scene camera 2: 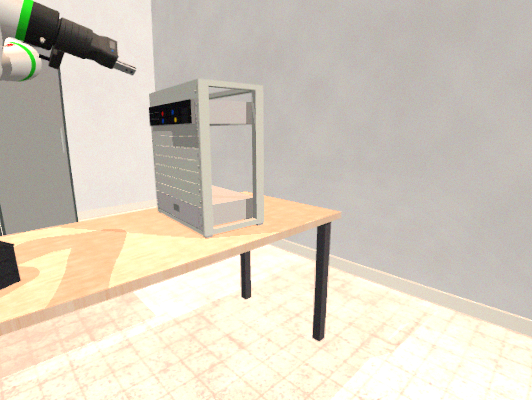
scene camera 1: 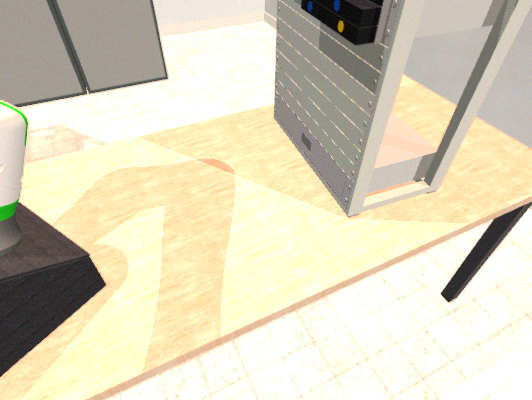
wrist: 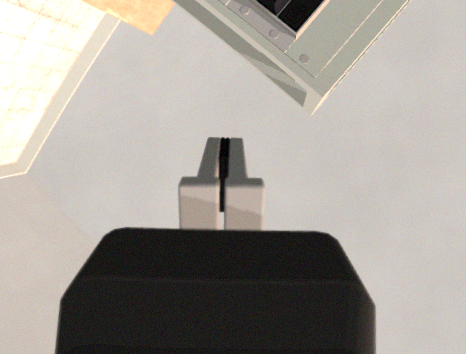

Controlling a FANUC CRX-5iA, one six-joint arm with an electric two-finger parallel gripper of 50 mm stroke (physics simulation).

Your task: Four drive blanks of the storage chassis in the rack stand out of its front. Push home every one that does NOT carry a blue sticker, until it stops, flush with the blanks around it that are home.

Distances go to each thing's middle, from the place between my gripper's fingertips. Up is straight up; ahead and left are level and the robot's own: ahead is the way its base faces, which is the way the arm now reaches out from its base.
I see the grey rack [scene camera 1: 333, 99] 390 mm to the left of my hand, 300 mm ahead of it and 280 mm below it.
